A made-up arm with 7 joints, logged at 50 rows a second.
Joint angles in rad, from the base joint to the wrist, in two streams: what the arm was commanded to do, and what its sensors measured. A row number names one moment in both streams.
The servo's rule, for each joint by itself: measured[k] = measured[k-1] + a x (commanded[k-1-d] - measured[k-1]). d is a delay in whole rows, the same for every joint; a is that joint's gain. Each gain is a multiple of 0.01, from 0.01 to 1. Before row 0 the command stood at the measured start. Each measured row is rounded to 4 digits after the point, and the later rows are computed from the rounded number. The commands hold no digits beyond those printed.
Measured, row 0:
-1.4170 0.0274 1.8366 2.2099 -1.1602 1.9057 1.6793
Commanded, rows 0 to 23:
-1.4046 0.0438 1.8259 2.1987 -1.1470 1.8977 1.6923
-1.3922 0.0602 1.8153 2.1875 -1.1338 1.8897 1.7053
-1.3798 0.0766 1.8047 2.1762 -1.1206 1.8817 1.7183
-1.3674 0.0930 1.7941 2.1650 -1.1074 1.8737 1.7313
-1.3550 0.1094 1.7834 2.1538 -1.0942 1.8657 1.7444
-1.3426 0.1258 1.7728 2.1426 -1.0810 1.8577 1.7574
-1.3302 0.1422 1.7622 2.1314 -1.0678 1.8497 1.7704
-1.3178 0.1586 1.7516 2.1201 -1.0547 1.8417 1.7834
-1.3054 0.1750 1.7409 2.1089 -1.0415 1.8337 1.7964
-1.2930 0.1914 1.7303 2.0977 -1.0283 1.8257 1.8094
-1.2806 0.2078 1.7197 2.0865 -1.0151 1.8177 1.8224
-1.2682 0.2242 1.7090 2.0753 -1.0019 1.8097 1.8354
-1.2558 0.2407 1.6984 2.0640 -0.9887 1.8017 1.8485
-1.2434 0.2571 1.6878 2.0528 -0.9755 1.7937 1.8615
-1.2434 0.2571 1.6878 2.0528 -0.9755 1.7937 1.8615
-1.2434 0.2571 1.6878 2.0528 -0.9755 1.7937 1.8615
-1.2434 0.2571 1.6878 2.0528 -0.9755 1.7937 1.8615
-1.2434 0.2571 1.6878 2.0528 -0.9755 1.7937 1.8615
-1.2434 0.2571 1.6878 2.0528 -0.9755 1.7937 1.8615
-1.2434 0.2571 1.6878 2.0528 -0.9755 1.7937 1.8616
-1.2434 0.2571 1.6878 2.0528 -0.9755 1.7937 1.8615
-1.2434 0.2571 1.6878 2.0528 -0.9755 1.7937 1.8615
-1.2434 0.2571 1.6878 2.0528 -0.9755 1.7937 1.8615
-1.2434 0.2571 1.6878 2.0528 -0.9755 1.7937 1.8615
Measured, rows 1 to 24:
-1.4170 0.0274 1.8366 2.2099 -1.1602 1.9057 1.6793
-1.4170 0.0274 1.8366 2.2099 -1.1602 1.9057 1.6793
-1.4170 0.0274 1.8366 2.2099 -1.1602 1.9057 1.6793
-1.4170 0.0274 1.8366 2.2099 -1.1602 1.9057 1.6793
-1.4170 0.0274 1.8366 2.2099 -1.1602 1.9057 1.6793
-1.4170 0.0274 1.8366 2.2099 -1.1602 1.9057 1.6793
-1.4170 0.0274 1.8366 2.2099 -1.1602 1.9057 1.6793
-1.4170 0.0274 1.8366 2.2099 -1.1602 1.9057 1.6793
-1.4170 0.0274 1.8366 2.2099 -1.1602 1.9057 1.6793
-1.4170 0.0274 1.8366 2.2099 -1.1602 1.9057 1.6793
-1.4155 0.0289 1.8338 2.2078 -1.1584 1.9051 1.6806
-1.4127 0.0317 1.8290 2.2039 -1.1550 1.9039 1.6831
-1.4088 0.0357 1.8227 2.1986 -1.1502 1.9021 1.6866
-1.4038 0.0409 1.8153 2.1922 -1.1442 1.8998 1.6911
-1.3979 0.0471 1.8070 2.1849 -1.1372 1.8971 1.6964
-1.3913 0.0542 1.7981 2.1769 -1.1293 1.8939 1.7025
-1.3840 0.0621 1.7888 2.1683 -1.1207 1.8904 1.7093
-1.3761 0.0708 1.7791 2.1591 -1.1115 1.8865 1.7167
-1.3676 0.0802 1.7692 2.1496 -1.1017 1.8823 1.7247
-1.3586 0.0902 1.7591 2.1397 -1.0914 1.8778 1.7332
-1.3492 0.1008 1.7489 2.1296 -1.0807 1.8730 1.7421
-1.3395 0.1119 1.7385 2.1193 -1.0697 1.8679 1.7514
-1.3295 0.1235 1.7281 2.1088 -1.0584 1.8626 1.7611
-1.3192 0.1355 1.7176 2.0982 -1.0468 1.8571 1.7711
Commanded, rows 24 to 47:
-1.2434 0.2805 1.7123 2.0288 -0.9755 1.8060 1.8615
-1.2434 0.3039 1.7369 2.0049 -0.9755 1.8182 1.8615
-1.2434 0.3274 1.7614 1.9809 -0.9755 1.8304 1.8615
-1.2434 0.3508 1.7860 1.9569 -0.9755 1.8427 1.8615
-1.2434 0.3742 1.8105 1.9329 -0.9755 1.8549 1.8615
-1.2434 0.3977 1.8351 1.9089 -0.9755 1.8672 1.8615
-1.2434 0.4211 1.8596 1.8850 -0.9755 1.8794 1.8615
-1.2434 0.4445 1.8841 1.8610 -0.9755 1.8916 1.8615
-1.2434 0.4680 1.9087 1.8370 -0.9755 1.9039 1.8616
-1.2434 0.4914 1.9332 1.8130 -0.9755 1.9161 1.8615
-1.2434 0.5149 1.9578 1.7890 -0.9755 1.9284 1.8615
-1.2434 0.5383 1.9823 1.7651 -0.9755 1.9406 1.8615
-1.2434 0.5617 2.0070 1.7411 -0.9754 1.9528 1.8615
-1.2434 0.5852 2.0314 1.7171 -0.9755 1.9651 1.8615
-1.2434 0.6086 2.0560 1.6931 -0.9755 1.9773 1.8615
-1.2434 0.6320 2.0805 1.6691 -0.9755 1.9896 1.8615
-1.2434 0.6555 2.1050 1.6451 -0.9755 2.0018 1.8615
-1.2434 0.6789 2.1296 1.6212 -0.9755 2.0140 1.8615
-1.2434 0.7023 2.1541 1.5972 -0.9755 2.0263 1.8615
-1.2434 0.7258 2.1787 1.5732 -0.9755 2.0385 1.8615
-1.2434 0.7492 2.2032 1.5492 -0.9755 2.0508 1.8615
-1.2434 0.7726 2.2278 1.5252 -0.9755 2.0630 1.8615
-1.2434 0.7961 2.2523 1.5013 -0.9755 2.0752 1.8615
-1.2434 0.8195 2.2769 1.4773 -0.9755 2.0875 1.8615
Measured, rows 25 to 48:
-1.3101 0.1464 1.7099 2.0896 -1.0368 1.8520 1.7801
-1.3021 0.1564 1.7042 2.0826 -1.0282 1.8473 1.7882
-1.2951 0.1655 1.6999 2.0769 -1.0208 1.8430 1.7955
-1.2889 0.1737 1.6968 2.0723 -1.0145 1.8391 1.8021
-1.2834 0.1812 1.6945 2.0686 -1.0090 1.8355 1.8080
-1.2786 0.1880 1.6928 2.0656 -1.0043 1.8322 1.8134
-1.2744 0.1942 1.6915 2.0632 -1.0003 1.8291 1.8182
-1.2707 0.1999 1.6905 2.0612 -0.9968 1.8263 1.8225
-1.2674 0.2050 1.6898 2.0596 -0.9938 1.8237 1.8264
-1.2645 0.2097 1.6893 2.0583 -0.9912 1.8213 1.8299
-1.2620 0.2161 1.6953 2.0527 -0.9890 1.8201 1.8331
-1.2598 0.2240 1.7061 2.0436 -0.9871 1.8199 1.8359
-1.2578 0.2333 1.7205 2.0317 -0.9855 1.8207 1.8385
-1.2561 0.2439 1.7375 2.0175 -0.9841 1.8225 1.8408
-1.2546 0.2556 1.7565 2.0014 -0.9829 1.8251 1.8429
-1.2533 0.2684 1.7769 1.9838 -0.9819 1.8285 1.8448
-1.2521 0.2821 1.7984 1.9650 -0.9810 1.8326 1.8465
-1.2511 0.2967 1.8207 1.9452 -0.9802 1.8373 1.8480
-1.2502 0.3121 1.8436 1.9246 -0.9795 1.8426 1.8494
-1.2494 0.3282 1.8669 1.9034 -0.9789 1.8485 1.8506
-1.2487 0.3450 1.8905 1.8817 -0.9784 1.8549 1.8517
-1.2481 0.3624 1.9144 1.8595 -0.9780 1.8618 1.8527
-1.2475 0.3803 1.9385 1.8370 -0.9776 1.8691 1.8536
-1.2470 0.3987 1.9627 1.8142 -0.9773 1.8768 1.8544

